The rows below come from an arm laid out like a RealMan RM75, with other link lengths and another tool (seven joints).
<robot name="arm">
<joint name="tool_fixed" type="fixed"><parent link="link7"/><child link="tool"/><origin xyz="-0.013 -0.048 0.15" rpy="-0.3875 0 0.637"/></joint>
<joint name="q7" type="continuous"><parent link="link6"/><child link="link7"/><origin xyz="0.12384 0 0" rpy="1.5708 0 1.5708"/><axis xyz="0 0 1"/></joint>
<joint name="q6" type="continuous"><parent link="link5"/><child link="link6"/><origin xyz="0 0 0" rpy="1.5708 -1.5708 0"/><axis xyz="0 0 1"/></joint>
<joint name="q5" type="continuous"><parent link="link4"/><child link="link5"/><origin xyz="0.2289 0 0" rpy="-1.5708 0 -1.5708"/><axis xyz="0 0 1"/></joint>
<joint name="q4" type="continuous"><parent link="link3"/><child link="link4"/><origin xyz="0 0 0" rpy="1.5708 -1.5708 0"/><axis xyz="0 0 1"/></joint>
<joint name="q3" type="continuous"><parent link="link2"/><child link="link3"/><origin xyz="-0.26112 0 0" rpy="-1.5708 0 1.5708"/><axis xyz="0 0 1"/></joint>
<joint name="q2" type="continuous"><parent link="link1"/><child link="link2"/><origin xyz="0 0 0" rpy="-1.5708 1.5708 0"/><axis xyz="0 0 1"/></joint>
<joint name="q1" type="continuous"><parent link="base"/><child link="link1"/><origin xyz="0 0 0.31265"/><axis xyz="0 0 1"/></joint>
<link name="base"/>
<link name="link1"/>
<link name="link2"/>
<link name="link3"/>
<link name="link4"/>
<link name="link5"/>
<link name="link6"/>
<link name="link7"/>
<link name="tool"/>
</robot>
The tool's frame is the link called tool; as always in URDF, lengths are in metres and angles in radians. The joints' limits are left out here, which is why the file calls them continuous.
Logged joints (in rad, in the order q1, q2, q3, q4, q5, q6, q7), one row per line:
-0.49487, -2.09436, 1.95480, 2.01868, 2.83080, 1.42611, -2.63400
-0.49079, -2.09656, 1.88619, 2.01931, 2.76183, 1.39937, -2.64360
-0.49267, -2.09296, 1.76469, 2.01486, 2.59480, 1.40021, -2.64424
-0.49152, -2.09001, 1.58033, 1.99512, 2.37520, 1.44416, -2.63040
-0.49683, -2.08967, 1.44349, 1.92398, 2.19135, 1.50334, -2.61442
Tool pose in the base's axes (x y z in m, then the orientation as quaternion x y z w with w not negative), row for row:
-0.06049, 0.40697, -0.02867, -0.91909, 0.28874, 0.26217, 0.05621
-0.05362, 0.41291, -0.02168, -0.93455, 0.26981, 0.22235, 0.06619
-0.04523, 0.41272, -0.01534, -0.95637, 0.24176, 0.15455, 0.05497
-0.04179, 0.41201, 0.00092, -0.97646, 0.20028, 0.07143, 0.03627
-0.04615, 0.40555, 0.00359, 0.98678, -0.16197, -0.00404, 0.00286
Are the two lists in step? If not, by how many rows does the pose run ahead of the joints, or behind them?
They are in step.
